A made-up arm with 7 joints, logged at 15 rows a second.
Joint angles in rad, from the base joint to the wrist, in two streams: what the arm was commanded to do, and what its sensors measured. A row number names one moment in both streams.
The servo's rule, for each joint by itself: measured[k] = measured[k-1] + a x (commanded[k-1-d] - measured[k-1]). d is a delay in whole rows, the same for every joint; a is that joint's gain. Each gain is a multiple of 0.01, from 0.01 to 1. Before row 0 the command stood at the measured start. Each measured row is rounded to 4 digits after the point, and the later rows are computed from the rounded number. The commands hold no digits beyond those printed.
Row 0, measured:
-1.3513 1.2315 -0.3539 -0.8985 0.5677 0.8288 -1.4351
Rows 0 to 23, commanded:
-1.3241 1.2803 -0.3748 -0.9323 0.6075 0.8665 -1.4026
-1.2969 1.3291 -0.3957 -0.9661 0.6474 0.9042 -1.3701
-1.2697 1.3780 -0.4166 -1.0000 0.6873 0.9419 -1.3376
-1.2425 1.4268 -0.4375 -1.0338 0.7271 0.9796 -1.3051
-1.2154 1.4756 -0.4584 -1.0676 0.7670 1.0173 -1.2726
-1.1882 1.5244 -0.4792 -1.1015 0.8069 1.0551 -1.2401
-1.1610 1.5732 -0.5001 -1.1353 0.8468 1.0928 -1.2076
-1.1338 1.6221 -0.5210 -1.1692 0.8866 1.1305 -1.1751
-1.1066 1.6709 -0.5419 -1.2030 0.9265 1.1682 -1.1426
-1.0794 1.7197 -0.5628 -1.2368 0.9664 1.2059 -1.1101
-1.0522 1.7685 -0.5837 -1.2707 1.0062 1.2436 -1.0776
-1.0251 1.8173 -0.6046 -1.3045 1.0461 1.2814 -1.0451
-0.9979 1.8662 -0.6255 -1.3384 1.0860 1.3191 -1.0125
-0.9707 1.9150 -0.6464 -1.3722 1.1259 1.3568 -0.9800
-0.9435 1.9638 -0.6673 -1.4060 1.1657 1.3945 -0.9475
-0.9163 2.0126 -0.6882 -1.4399 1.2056 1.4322 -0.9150
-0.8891 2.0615 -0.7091 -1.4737 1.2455 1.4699 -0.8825
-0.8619 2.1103 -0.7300 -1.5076 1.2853 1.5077 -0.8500
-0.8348 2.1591 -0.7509 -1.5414 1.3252 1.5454 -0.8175
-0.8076 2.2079 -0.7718 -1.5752 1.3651 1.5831 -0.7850
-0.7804 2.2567 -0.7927 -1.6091 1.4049 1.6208 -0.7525
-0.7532 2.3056 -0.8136 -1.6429 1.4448 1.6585 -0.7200
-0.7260 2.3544 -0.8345 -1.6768 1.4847 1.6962 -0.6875
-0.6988 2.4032 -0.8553 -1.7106 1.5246 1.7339 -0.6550
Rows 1 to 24, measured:
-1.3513 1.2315 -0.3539 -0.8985 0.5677 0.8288 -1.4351
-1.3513 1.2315 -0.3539 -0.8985 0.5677 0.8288 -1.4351
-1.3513 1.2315 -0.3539 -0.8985 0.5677 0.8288 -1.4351
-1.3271 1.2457 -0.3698 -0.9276 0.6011 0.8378 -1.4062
-1.3002 1.2699 -0.3895 -0.9607 0.6400 0.8537 -1.3741
-1.2731 1.3012 -0.4101 -0.9945 0.6797 0.8749 -1.3416
-1.2459 1.3376 -0.4309 -1.0283 0.7195 0.9000 -1.3091
-1.2188 1.3776 -0.4518 -1.0621 0.7594 0.9282 -1.2766
-1.1916 1.4202 -0.4726 -1.0960 0.7993 0.9587 -1.2441
-1.1644 1.4646 -0.4935 -1.1298 0.8392 0.9909 -1.2116
-1.1372 1.5103 -0.5144 -1.1637 0.8790 1.0244 -1.1791
-1.1100 1.5569 -0.5353 -1.1975 0.9189 1.0589 -1.1466
-1.0828 1.6041 -0.5562 -1.2313 0.9588 1.0942 -1.1141
-1.0556 1.6518 -0.5771 -1.2652 0.9986 1.1301 -1.0816
-1.0285 1.6998 -0.5980 -1.2990 1.0385 1.1664 -1.0491
-1.0013 1.7481 -0.6189 -1.3329 1.0784 1.2030 -1.0165
-0.9741 1.7965 -0.6398 -1.3667 1.1183 1.2399 -0.9840
-0.9469 1.8450 -0.6607 -1.4005 1.1581 1.2770 -0.9515
-0.9197 1.8936 -0.6816 -1.4344 1.1980 1.3142 -0.9190
-0.8925 1.9423 -0.7025 -1.4682 1.2379 1.3516 -0.8865
-0.8653 1.9910 -0.7234 -1.5021 1.2777 1.3891 -0.8540
-0.8382 2.0397 -0.7443 -1.5359 1.3176 1.4266 -0.8215
-0.8110 2.0885 -0.7652 -1.5697 1.3575 1.4642 -0.7890
-0.7838 2.1373 -0.7861 -1.6036 1.3973 1.5018 -0.7565
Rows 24 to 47, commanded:
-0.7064 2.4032 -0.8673 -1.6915 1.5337 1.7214 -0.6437
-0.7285 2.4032 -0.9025 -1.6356 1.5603 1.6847 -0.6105
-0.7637 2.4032 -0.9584 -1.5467 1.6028 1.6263 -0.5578
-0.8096 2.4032 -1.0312 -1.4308 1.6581 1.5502 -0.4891
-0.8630 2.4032 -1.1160 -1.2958 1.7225 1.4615 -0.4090
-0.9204 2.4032 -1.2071 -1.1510 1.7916 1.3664 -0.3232
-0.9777 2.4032 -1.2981 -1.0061 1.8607 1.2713 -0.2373
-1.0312 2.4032 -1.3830 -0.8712 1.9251 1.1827 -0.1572
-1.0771 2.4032 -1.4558 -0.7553 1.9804 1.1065 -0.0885
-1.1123 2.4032 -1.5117 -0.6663 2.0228 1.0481 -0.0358
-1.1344 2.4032 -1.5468 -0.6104 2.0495 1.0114 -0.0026
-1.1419 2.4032 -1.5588 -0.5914 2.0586 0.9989 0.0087
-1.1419 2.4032 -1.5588 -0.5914 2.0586 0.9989 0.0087
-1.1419 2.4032 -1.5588 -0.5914 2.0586 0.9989 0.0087
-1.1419 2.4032 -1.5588 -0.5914 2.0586 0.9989 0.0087
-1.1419 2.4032 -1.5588 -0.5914 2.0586 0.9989 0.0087
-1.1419 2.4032 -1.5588 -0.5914 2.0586 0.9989 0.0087
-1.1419 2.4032 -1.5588 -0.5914 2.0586 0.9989 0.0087
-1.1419 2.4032 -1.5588 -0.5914 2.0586 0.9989 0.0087
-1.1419 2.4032 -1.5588 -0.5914 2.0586 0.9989 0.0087
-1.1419 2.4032 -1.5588 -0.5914 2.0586 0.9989 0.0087
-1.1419 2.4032 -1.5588 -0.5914 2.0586 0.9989 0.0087
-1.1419 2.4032 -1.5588 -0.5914 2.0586 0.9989 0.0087
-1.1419 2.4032 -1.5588 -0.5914 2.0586 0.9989 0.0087
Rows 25 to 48, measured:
-0.7566 2.1861 -0.8070 -1.6374 1.4372 1.5394 -0.7240
-0.7294 2.2349 -0.8279 -1.6713 1.4771 1.5770 -0.6915
-0.7022 2.2837 -0.8487 -1.7051 1.5170 1.6147 -0.6590
-0.7059 2.3184 -0.8628 -1.6934 1.5310 1.6403 -0.6454
-0.7260 2.3430 -0.8930 -1.6437 1.5556 1.6510 -0.6143
-0.7596 2.3605 -0.9427 -1.5603 1.5952 1.6451 -0.5640
-0.8041 2.3729 -1.0100 -1.4489 1.6480 1.6223 -0.4973
-0.8565 2.3817 -1.0906 -1.3172 1.7106 1.5837 -0.4187
-0.9134 2.3879 -1.1791 -1.1743 1.7786 1.5315 -0.3337
-0.9706 2.3923 -1.2695 -1.0296 1.8476 1.4691 -0.2479
-1.0245 2.3955 -1.3558 -0.8934 1.9127 1.4004 -0.1672
-1.0713 2.3977 -1.4318 -0.7746 1.9696 1.3299 -0.0972
-1.1078 2.3993 -1.4925 -0.6815 2.0143 1.2623 -0.0426
-1.1315 2.4004 -1.5338 -0.6204 2.0439 1.2021 -0.0070
-1.1408 2.4012 -1.5528 -0.5955 2.0562 1.1533 0.0070
-1.1418 2.4018 -1.5574 -0.5920 2.0582 1.1162 0.0085
-1.1419 2.4022 -1.5585 -0.5915 2.0585 1.0880 0.0087
-1.1419 2.4025 -1.5587 -0.5914 2.0586 1.0666 0.0087
-1.1419 2.4027 -1.5588 -0.5914 2.0586 1.0504 0.0087
-1.1419 2.4028 -1.5588 -0.5914 2.0586 1.0380 0.0087
-1.1419 2.4029 -1.5588 -0.5914 2.0586 1.0286 0.0087
-1.1419 2.4030 -1.5588 -0.5914 2.0586 1.0215 0.0087
-1.1419 2.4031 -1.5588 -0.5914 2.0586 1.0161 0.0087
-1.1419 2.4031 -1.5588 -0.5914 2.0586 1.0120 0.0087

